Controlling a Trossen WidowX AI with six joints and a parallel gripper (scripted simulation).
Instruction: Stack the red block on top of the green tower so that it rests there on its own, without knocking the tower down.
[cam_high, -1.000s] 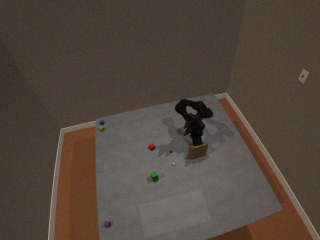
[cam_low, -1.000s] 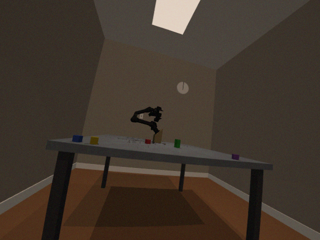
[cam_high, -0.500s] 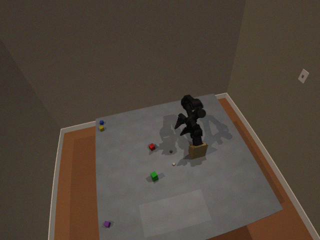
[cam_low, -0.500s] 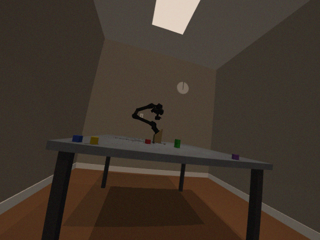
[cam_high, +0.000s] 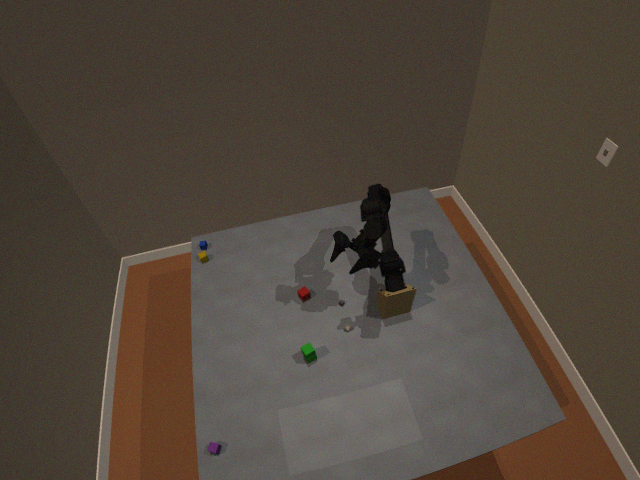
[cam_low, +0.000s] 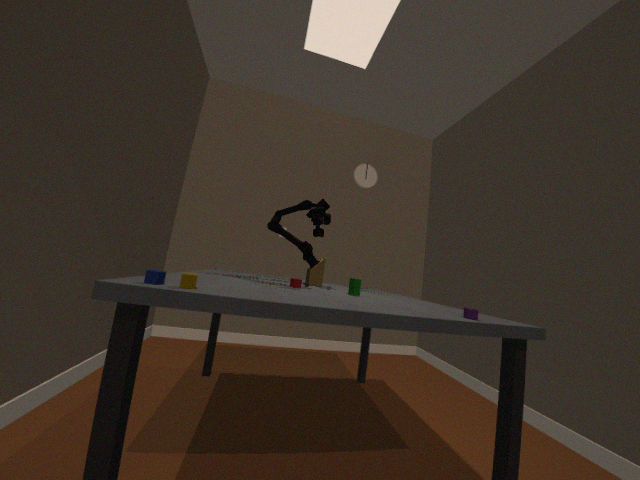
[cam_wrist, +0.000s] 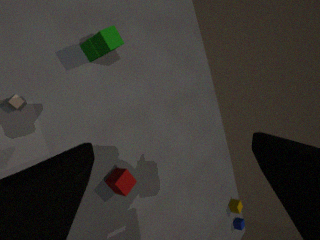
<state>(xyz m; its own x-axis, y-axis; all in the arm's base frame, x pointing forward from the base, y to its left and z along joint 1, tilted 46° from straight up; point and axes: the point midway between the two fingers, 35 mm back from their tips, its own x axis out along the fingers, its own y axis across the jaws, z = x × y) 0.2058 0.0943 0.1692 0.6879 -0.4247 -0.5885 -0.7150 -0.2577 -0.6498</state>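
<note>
Right now my gripper tip is 29 cm above the red block, 14 cm to the left of it and 12 cm short of it. The rest, counted from my gripper tip: blue block 60 cm to the right, 50 cm ahead, 30 cm below; then yellow block 52 cm to the right, 51 cm ahead, 30 cm below; then purple block 61 cm ahead, 35 cm to the left, 30 cm below.
</note>
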